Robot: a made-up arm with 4 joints.
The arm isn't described. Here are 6 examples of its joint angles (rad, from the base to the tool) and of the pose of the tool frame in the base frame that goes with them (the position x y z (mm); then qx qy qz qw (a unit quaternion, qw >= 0)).
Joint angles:
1: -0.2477 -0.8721 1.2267 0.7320
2: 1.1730 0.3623 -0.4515 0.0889
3: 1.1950 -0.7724 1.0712 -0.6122
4: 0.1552 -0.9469 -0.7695 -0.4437
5: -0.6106 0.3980 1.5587 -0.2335
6: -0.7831 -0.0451 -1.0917 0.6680
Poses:
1: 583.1 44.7 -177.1 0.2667 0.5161 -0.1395 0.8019
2: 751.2 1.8 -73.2 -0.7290 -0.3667 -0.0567 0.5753
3: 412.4 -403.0 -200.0 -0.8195 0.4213 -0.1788 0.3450
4: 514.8 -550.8 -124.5 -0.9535 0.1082 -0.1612 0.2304
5: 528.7 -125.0 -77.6 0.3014 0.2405 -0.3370 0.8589
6: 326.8 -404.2 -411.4 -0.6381 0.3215 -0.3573 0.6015
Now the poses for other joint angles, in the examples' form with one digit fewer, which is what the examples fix.
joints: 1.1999 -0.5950 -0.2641 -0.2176
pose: 734 -272 -138 -0.950 -0.119 -0.013 0.290
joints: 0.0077 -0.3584 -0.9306 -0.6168
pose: 475 -543 103 -0.851 -0.014 -0.491 0.185
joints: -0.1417 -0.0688 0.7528 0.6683
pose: 555 56 -110 -0.038 0.197 -0.111 0.973
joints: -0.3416 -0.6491 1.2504 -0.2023
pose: 355 -42 -384 0.030 0.700 -0.260 0.664
